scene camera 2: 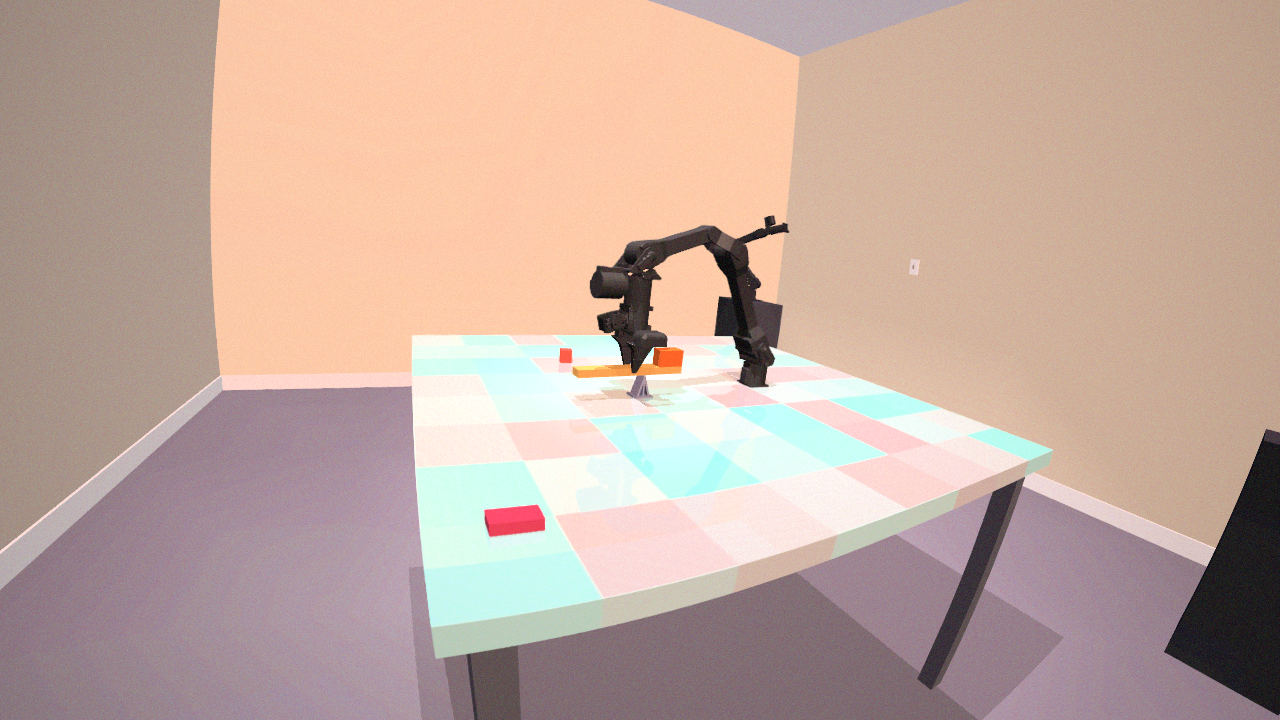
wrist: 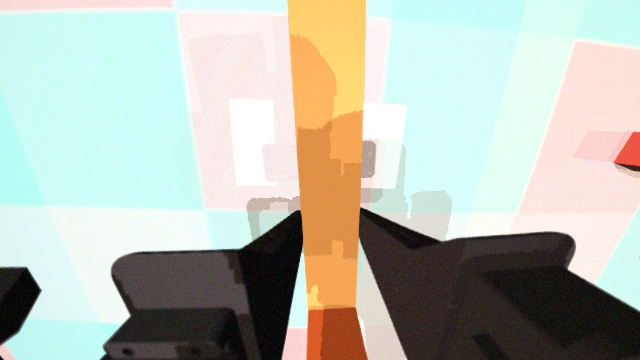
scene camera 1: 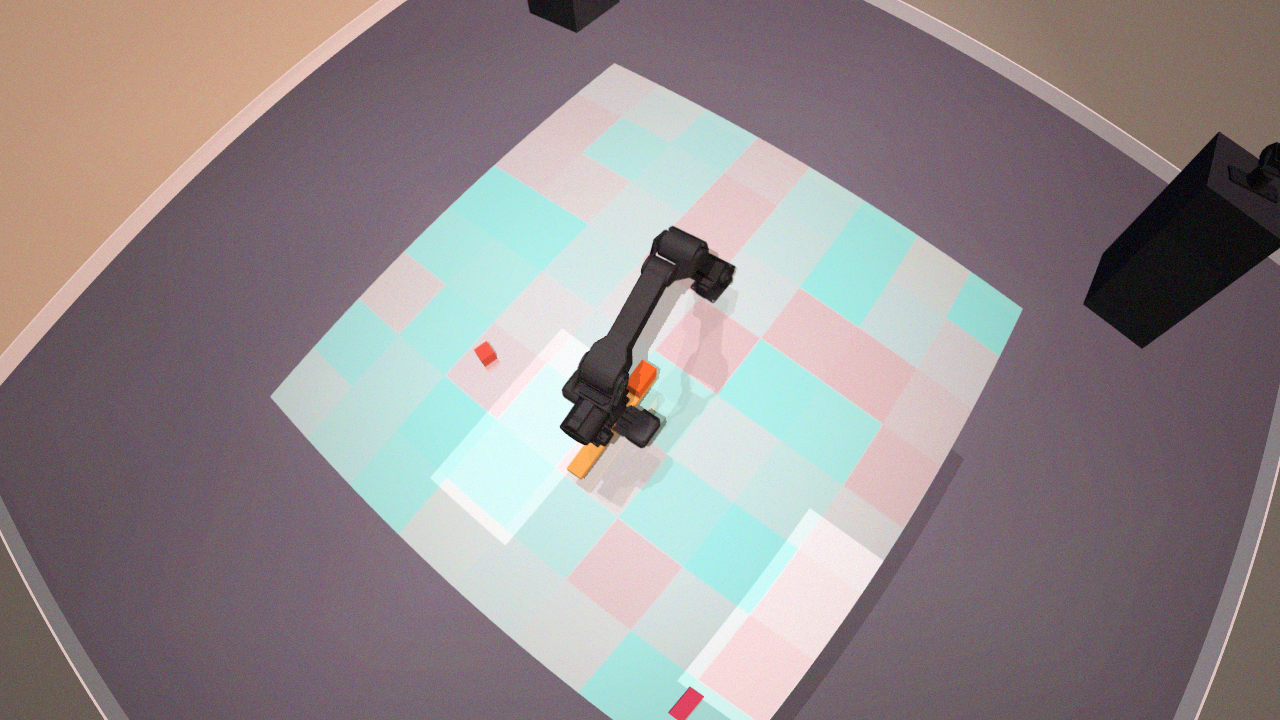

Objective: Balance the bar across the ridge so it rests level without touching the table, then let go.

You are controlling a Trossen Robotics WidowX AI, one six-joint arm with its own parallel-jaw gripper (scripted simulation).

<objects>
my gripper: scene camera 2; wrist; scene camera 1 613,422
bar: scene camera 2 665,360; wrist; scene camera 1
same spot on bar: (wrist: pixel 327 51) = (scene camera 1: pixel 586 455)
same spot on my gripper: (scene camera 2: pixel 632 354) = (wrist: pixel 265 243)
</objects>
